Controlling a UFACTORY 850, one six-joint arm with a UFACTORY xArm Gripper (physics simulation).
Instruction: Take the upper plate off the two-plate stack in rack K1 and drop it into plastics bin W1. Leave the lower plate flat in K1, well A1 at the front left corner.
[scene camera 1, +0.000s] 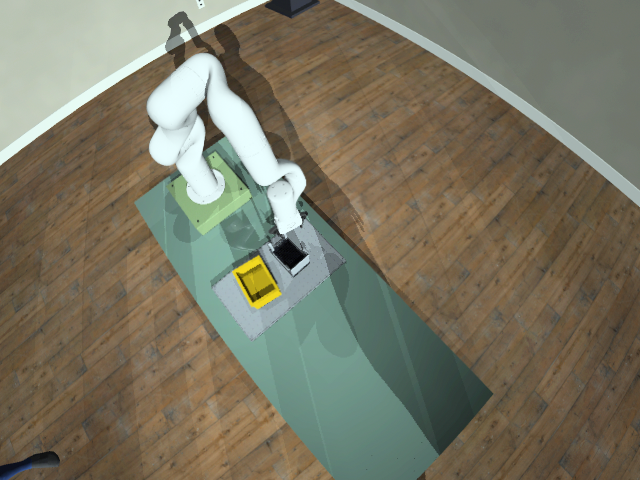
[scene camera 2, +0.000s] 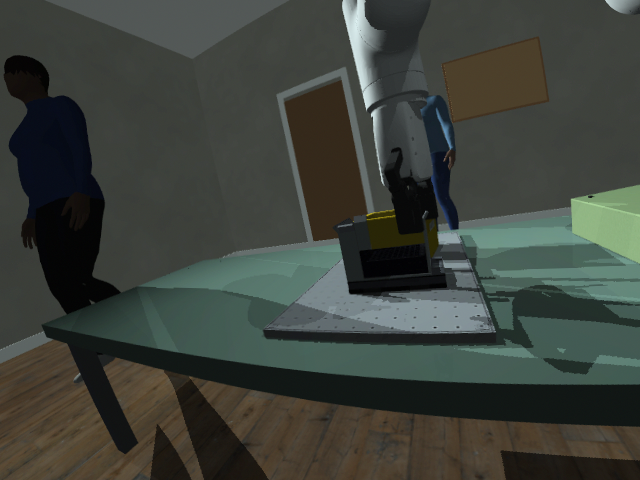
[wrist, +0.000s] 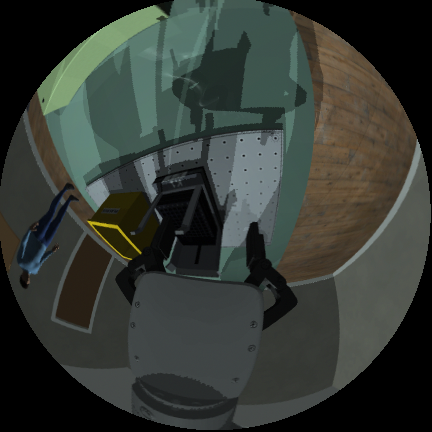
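Rack K1 (scene camera 1: 299, 266) (scene camera 2: 351, 258) (wrist: 192, 262) is a grey and black holder on the perforated board. Black gridded plates (scene camera 1: 289, 253) (scene camera 2: 395, 260) (wrist: 174, 211) lie in it; I cannot tell the upper from the lower one. Bin W1 (scene camera 1: 266, 299) (scene camera 2: 379, 235) (wrist: 120, 215) is a yellow open box beside the rack. My gripper (scene camera 1: 289, 229) (scene camera 2: 410, 229) (wrist: 209, 226) is open and empty, low by the rack. In the wrist view one finger overlaps the rack and the other stands off its side, over the board. The arm hides part of the fingers in scene camera 1.
The grey perforated board (scene camera 1: 253, 328) (scene camera 2: 387, 322) (wrist: 260, 175) lies on the green table (scene camera 1: 330, 403) (scene camera 2: 206, 320) (wrist: 140, 115). Two upright grey bars rise from the rack close to the fingers. The light green base block (scene camera 1: 206, 222) (scene camera 2: 604, 227) (wrist: 80, 75) stands behind the board.
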